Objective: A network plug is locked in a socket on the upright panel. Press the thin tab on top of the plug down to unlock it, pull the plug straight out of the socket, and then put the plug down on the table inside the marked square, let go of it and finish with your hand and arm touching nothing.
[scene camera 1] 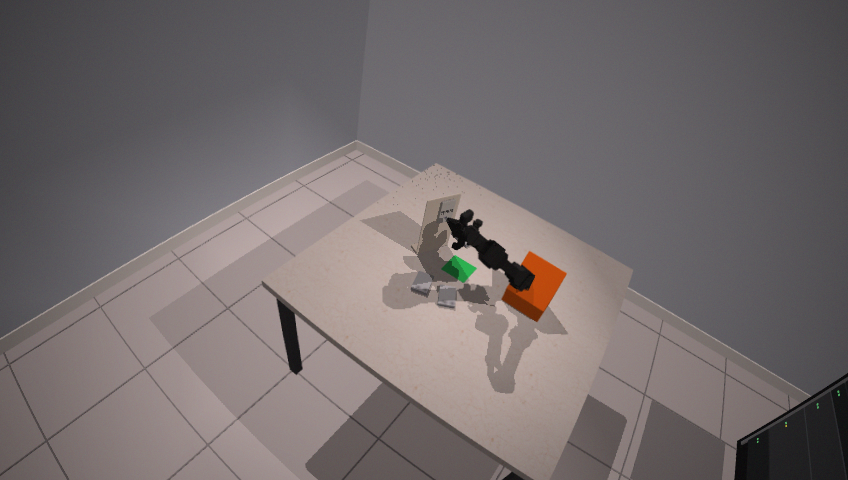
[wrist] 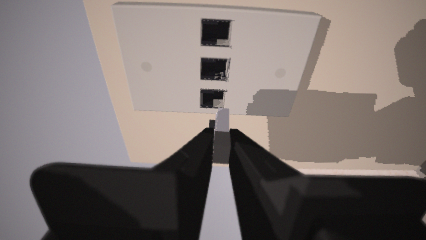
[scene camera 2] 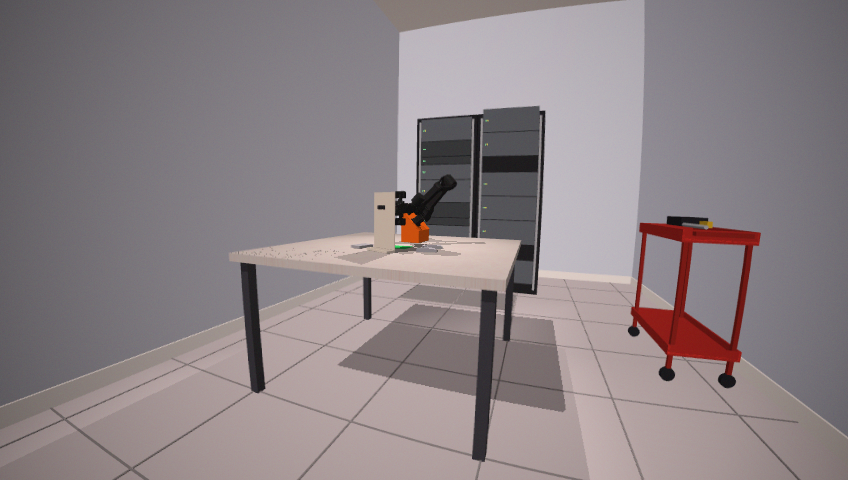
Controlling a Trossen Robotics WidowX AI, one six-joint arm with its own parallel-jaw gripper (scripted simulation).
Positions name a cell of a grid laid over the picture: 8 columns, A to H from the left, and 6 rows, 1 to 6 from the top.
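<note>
In scene camera 1 I can see my gripper (scene camera 1: E3), together with a cream upright panel (scene camera 1: E3). The wrist view gives me my gripper again (wrist: E4), the panel (wrist: F3) and also a pale grey network plug (wrist: E4). In scene camera 2 I find the panel (scene camera 2: D3), but scene camera 2 does not show the plug, hidden by the cream upright panel.
</note>
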